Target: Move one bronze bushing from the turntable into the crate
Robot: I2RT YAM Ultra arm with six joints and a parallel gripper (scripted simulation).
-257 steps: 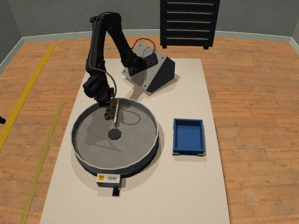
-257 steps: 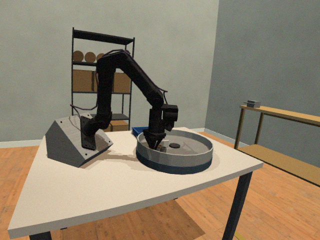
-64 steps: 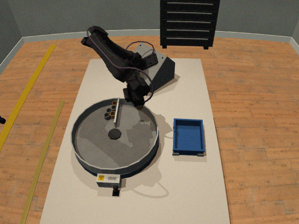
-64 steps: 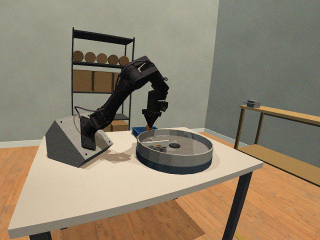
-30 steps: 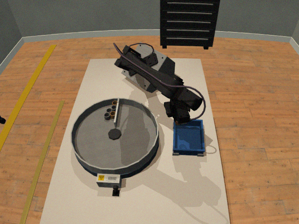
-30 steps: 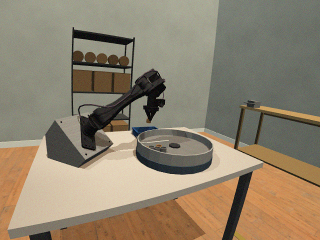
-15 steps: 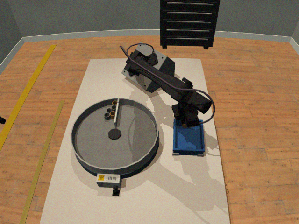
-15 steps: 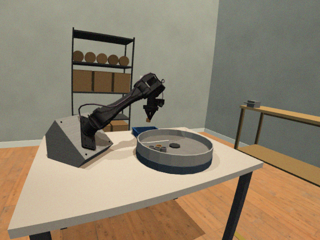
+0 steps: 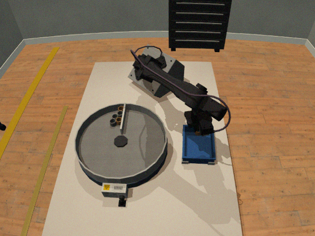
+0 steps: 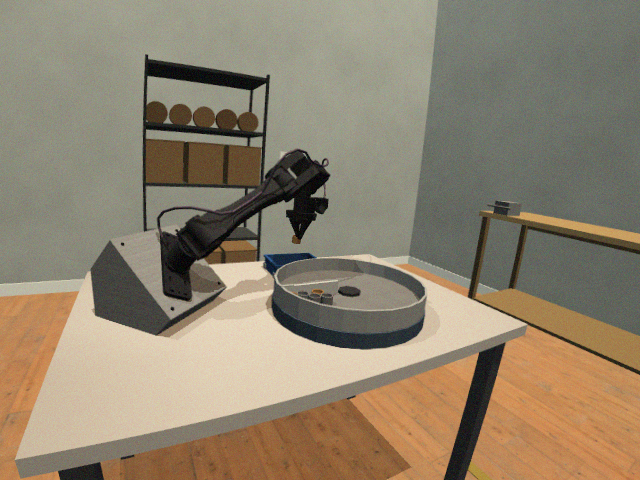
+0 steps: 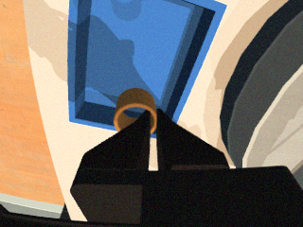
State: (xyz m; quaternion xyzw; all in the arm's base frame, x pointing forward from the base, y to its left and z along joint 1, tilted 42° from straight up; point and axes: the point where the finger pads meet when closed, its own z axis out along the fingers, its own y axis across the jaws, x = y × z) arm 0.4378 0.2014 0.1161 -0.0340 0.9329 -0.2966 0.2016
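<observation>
Right now my hand is 11 cm above the blue crate and 2 cm to the right of it. The rest, counted from my hand: grey turntable: 32 cm to the right, 9 cm below, 8 cm behind.
</observation>
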